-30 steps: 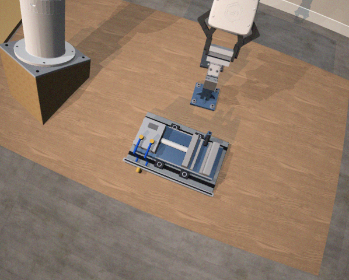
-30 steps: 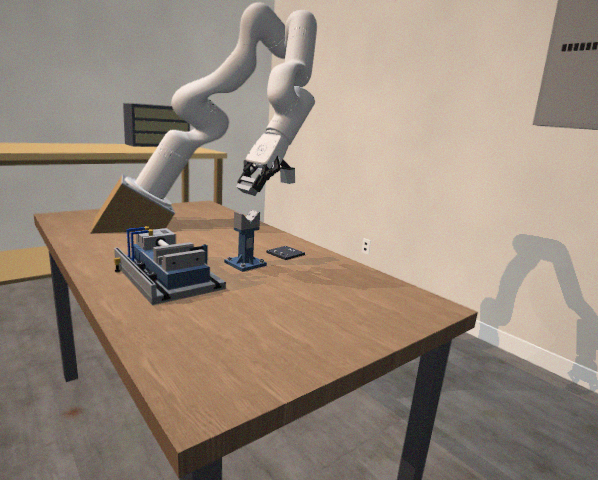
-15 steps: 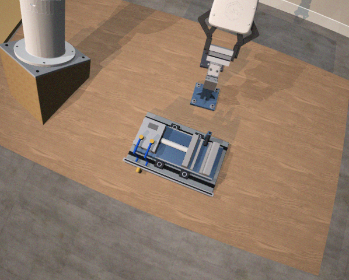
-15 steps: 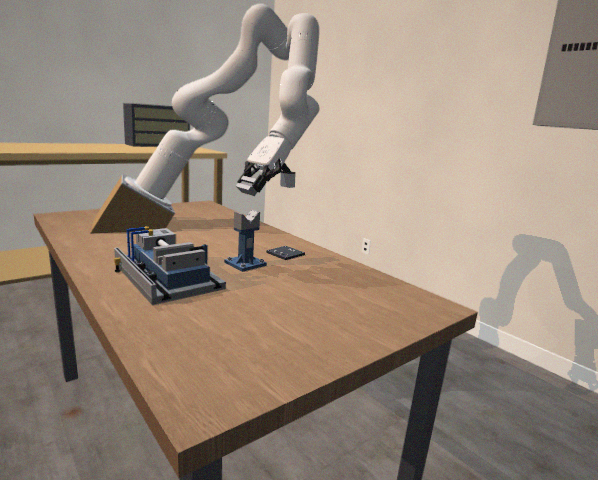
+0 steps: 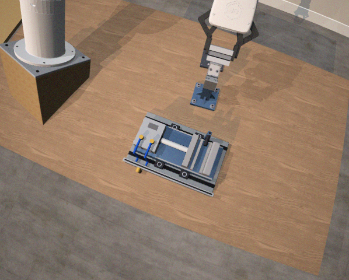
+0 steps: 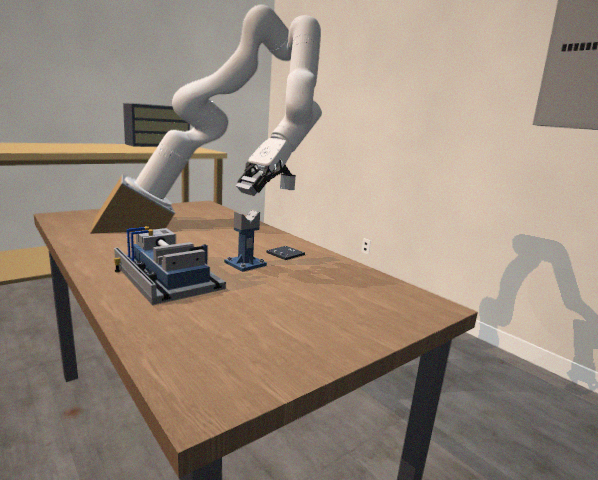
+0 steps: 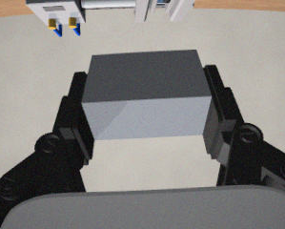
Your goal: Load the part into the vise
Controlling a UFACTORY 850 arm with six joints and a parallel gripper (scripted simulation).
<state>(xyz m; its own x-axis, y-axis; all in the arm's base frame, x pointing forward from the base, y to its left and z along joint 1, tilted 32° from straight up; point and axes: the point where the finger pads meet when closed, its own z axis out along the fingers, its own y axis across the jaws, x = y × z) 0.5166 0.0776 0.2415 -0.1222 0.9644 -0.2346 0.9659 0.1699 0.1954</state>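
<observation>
Now: the part 10 mm to the right of my hand. Also, from my hand: work stop (180 mm to the right, 150 mm below, 80 mm ahead); then V-block post (190 mm below, 10 mm to the right); then infeed plate (240 mm below, 150 mm to the left, 50 mm behind).
</observation>
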